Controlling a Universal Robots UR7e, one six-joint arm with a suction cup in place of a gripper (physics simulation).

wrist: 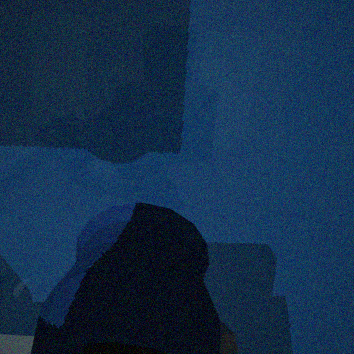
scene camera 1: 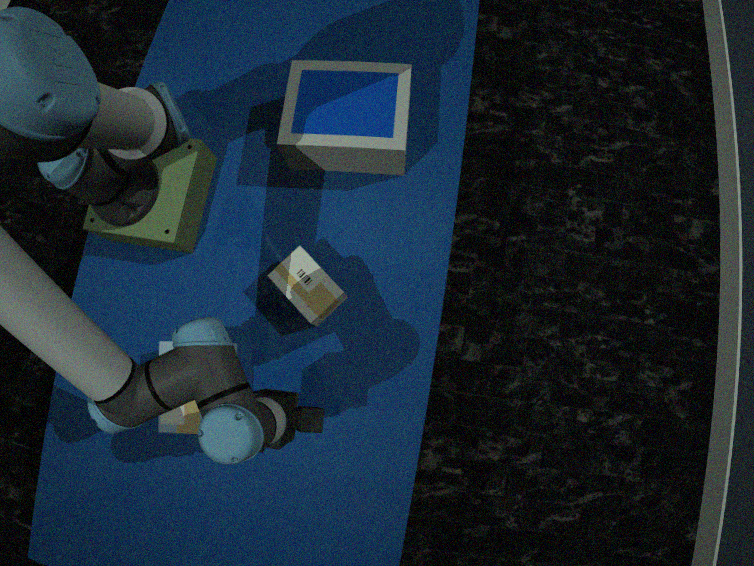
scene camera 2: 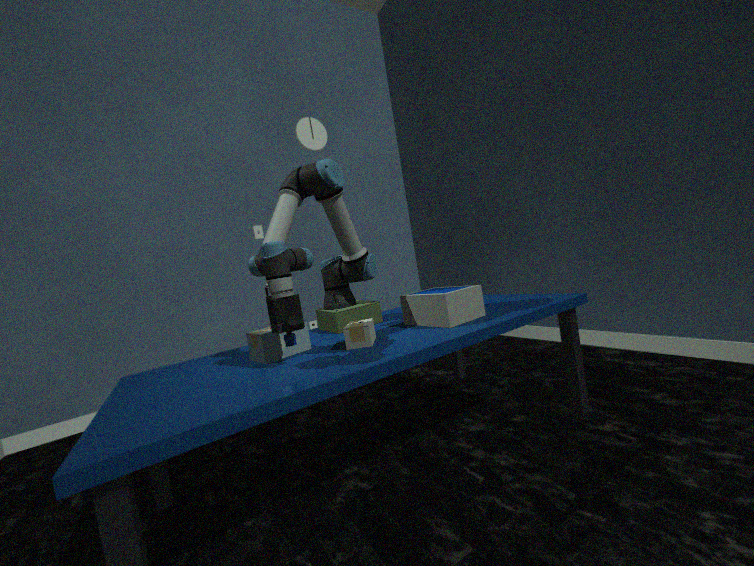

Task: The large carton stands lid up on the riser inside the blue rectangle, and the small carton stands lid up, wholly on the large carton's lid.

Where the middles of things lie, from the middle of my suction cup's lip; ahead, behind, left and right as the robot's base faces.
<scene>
Now: the large carton (scene camera 2: 265, 347) 18 cm behind my suction cup, 2 cm to the left of it and 2 cm below it. Round my suction cup: riser (scene camera 1: 347, 116) 5 cm ahead, 60 cm to the left, 1 cm below; then small carton (scene camera 1: 308, 287) 1 cm ahead, 24 cm to the left, 4 cm below.
</scene>
